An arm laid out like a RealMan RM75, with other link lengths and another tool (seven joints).
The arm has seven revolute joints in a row. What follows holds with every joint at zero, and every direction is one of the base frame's. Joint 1 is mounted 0.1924 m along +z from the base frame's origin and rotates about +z. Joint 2 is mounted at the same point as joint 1 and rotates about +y. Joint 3 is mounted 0.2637 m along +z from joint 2 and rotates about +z. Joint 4 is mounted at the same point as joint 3 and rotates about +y. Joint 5 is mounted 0.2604 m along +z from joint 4 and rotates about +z. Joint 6 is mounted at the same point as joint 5 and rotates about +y. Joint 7 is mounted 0.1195 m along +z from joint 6 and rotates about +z. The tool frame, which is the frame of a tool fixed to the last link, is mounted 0.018 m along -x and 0.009 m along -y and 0.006 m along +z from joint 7; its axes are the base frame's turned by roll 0.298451, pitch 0 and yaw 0.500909 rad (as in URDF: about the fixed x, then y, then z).
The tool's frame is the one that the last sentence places.
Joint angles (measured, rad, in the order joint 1, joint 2, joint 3, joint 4, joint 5, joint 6, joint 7), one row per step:
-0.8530 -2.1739 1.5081 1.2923 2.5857 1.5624 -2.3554
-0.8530 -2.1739 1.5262 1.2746 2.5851 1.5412 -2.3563
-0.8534 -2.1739 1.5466 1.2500 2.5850 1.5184 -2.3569
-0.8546 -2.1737 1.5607 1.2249 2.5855 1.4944 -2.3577
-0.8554 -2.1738 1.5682 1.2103 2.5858 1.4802 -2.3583
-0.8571 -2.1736 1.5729 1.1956 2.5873 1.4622 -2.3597
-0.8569 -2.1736 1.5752 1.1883 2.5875 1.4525 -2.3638
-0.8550 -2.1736 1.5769 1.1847 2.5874 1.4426 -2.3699
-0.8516 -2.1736 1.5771 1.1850 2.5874 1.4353 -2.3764
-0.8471 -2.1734 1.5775 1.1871 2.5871 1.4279 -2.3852
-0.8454 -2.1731 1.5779 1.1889 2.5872 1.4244 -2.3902
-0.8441 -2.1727 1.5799 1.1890 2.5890 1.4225 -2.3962
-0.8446 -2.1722 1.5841 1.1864 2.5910 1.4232 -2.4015
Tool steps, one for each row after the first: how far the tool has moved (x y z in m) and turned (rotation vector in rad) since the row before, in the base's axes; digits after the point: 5 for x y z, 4 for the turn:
-0.00203 0.00015 -0.00592 -0.0015 0.0060 -0.0034
-0.00361 0.00004 -0.00711 -0.0040 0.0099 -0.0005
-0.00390 0.00095 -0.00587 0.0009 0.0065 0.0022
-0.00228 0.00057 -0.00333 0.0011 0.0032 0.0015
-0.00201 0.00148 -0.00271 0.0065 0.0006 0.0011
-0.00134 0.00060 -0.00142 0.0049 -0.0012 0.0044
-0.00104 0.00052 -0.00091 0.0074 -0.0038 0.0052
-0.00085 0.00034 -0.00014 0.0079 -0.0050 0.0058
-0.00082 0.00023 0.00009 0.0095 -0.0062 0.0074
-0.00005 0.00017 0.00019 0.0053 -0.0030 0.0030
-0.00056 -0.00006 -0.00010 0.0039 0.0009 0.0043
-0.00068 -0.00042 -0.00070 -0.0003 0.0052 0.0039

